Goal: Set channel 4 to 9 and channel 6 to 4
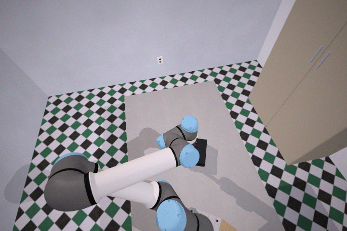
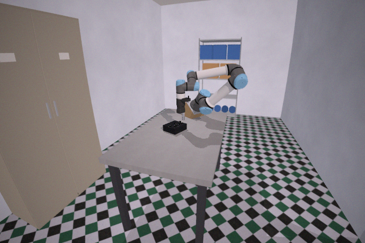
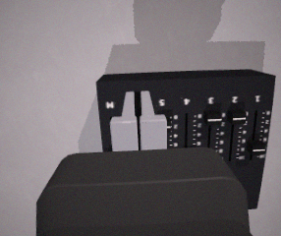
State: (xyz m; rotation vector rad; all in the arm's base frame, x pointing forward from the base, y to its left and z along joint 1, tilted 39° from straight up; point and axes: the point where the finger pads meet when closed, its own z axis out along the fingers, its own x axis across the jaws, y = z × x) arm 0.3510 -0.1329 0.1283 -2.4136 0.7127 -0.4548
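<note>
The channel 6 cap is 50 mm below my hand, 20 mm to the right of it and 10 mm behind it. From my hand the other things lie so: channel 3 cap 50 mm to the right, 50 mm below, 50 mm ahead; then master cap 50 mm below, 50 mm behind, 40 mm to the right; then channel 5 cap 50 mm below, 30 mm to the right, 10 mm ahead.
</note>
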